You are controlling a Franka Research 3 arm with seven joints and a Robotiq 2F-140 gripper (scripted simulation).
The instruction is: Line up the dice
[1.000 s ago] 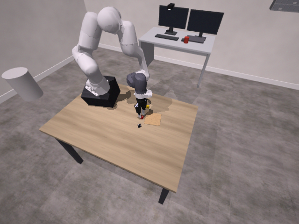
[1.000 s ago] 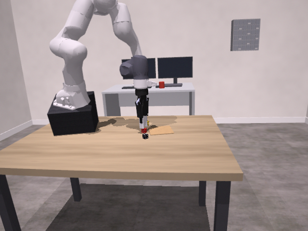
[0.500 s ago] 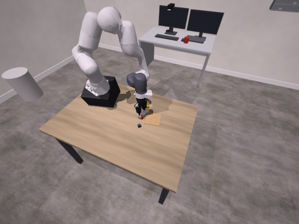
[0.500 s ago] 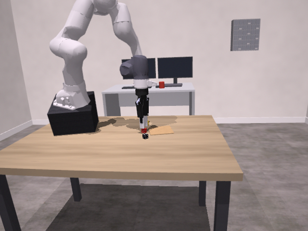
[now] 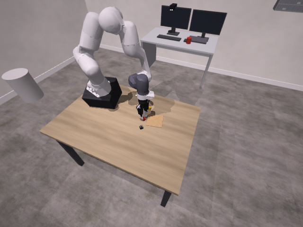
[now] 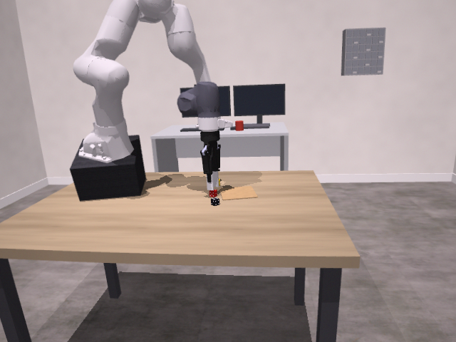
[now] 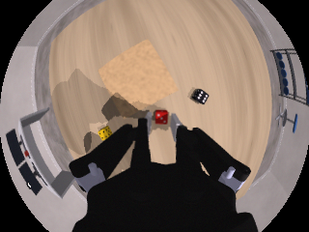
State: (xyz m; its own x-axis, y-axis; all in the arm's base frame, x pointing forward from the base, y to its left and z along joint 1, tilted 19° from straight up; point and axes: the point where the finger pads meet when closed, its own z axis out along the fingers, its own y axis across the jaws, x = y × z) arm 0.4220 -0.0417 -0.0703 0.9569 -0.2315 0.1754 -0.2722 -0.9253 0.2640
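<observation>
My gripper is now 5 cm above the red die. Also, from my hand: yellow die: 14 cm to the left, 5 cm below, 1 cm behind; then black die: 9 cm to the right, 5 cm below, 3 cm ahead; then tan mat: 10 cm ahead, 6 cm below, 4 cm to the left.
</observation>
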